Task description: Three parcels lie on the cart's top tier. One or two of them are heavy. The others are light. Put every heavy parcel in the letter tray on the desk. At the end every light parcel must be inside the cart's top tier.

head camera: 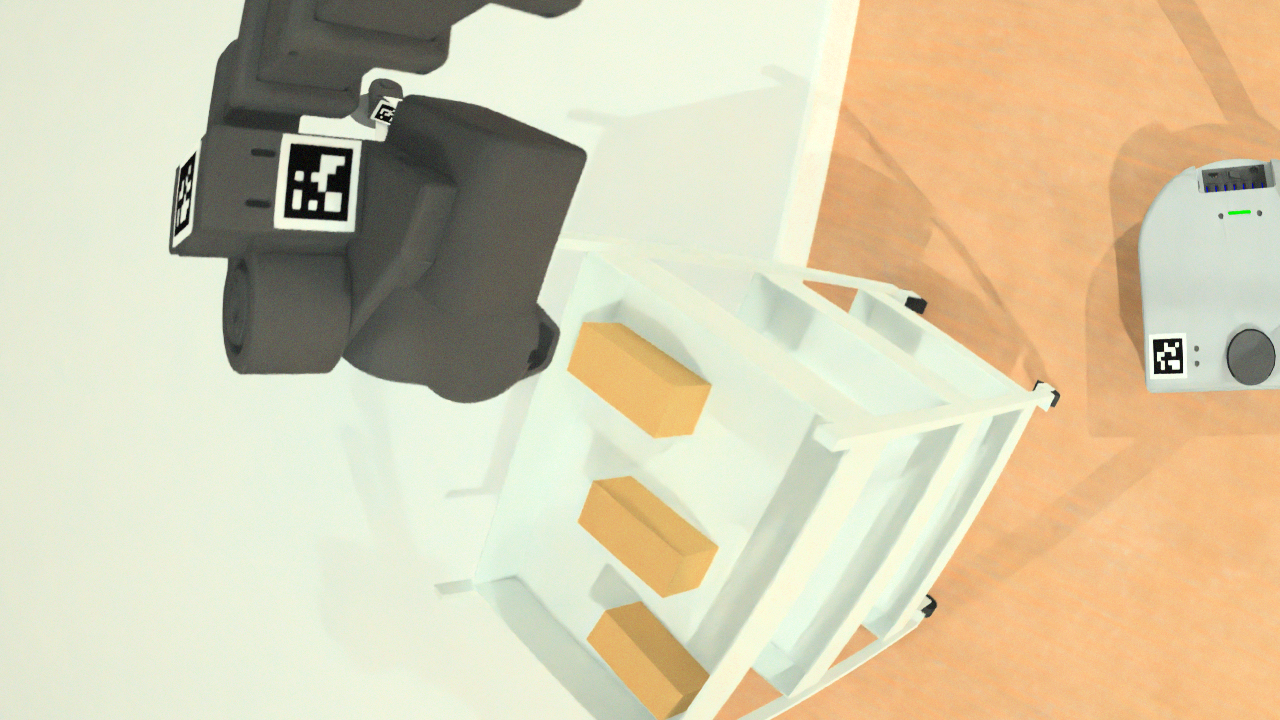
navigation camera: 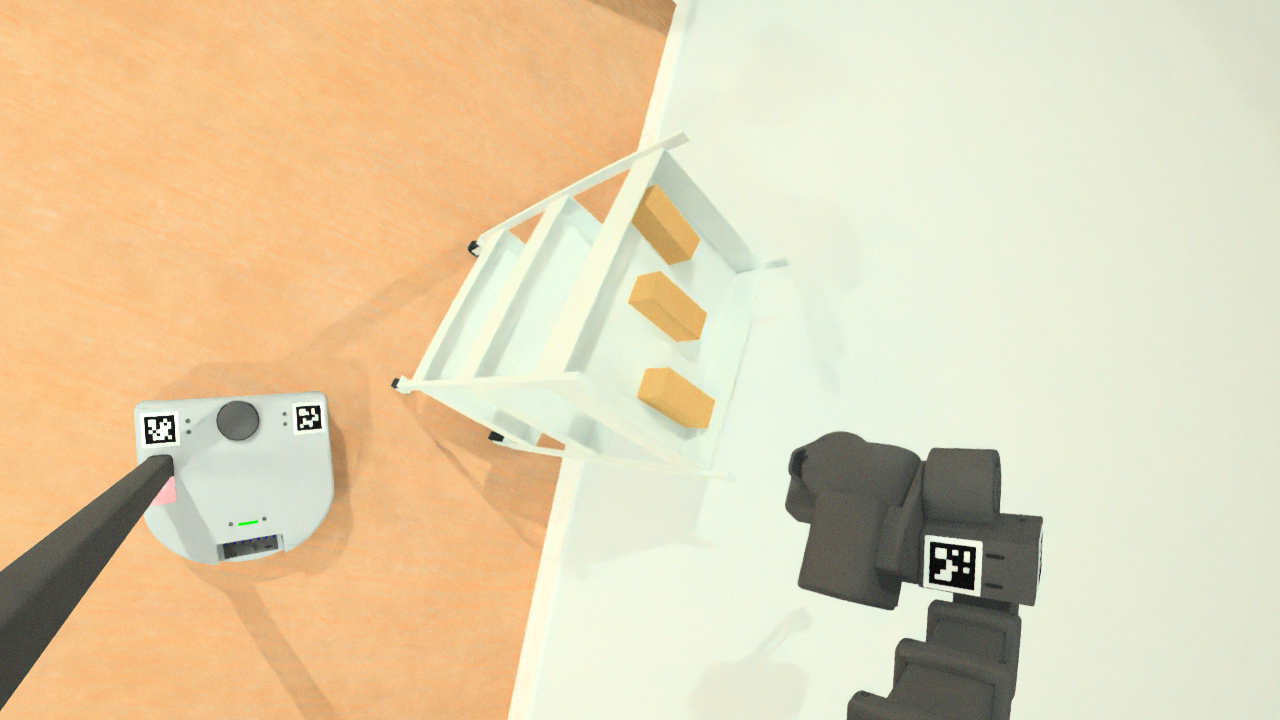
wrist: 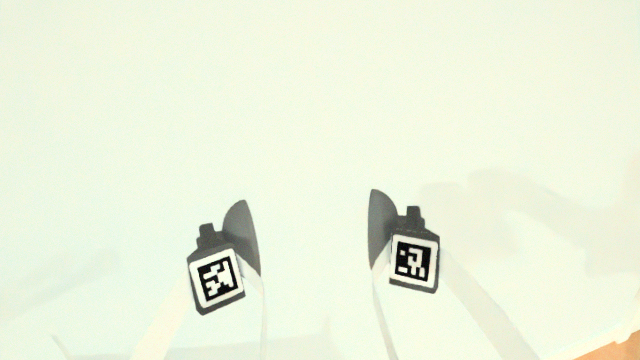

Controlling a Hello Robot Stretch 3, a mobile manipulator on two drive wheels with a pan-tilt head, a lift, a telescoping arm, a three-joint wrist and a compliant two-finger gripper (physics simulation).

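Where they show: gripper, fingertip midpoint: [wrist: 310,221]; robot's base, link origin: [head camera: 1247,354] [navigation camera: 237,418].
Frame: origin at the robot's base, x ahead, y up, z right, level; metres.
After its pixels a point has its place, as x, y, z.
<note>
Three orange-brown box parcels lie apart in a row on the white cart's top tier [head camera: 787,555] {0.149, 0.731, 0.416} [navigation camera: 597,273] {0.196, 0.710, 0.441}: one parcel [head camera: 637,380] {0.006, 0.715, 0.591} [navigation camera: 675,398] {0.008, 0.715, 0.583} at the end nearest the arm, a middle parcel [head camera: 648,537] {0.151, 0.715, 0.582} [navigation camera: 668,307] {0.152, 0.715, 0.579}, and a parcel [head camera: 648,660] {0.284, 0.715, 0.586} [navigation camera: 665,225] {0.288, 0.715, 0.586} at the far end. Their weights cannot be told by sight. My gripper [wrist: 310,221] {-0.149, 1.047, 0.526} is open, with a wide gap and no parcel between its fingers. It is off to the side of the cart, facing the pale wall; the wrist hides most of it in the head view. The desk and letter tray do not show.
The white wall [head camera: 134,537] {0.184, 1.148, 1.010} [navigation camera: 1074,223] {0.264, 1.279, 1.040} [wrist: 310,100] {-0.334, 1.035, 0.816} rises behind the cart, with a skirting strip along the wooden floor [head camera: 1074,582] {0.362, 0.000, 0.301} [navigation camera: 268,161] {0.579, 0.000, 0.060}. My grey base [head camera: 1208,286] {-0.093, 0.160, 0.060} [navigation camera: 259,474] {-0.101, 0.160, 0.030} stands on the floor on the cart's other side. Lower tiers are below the parcels.
</note>
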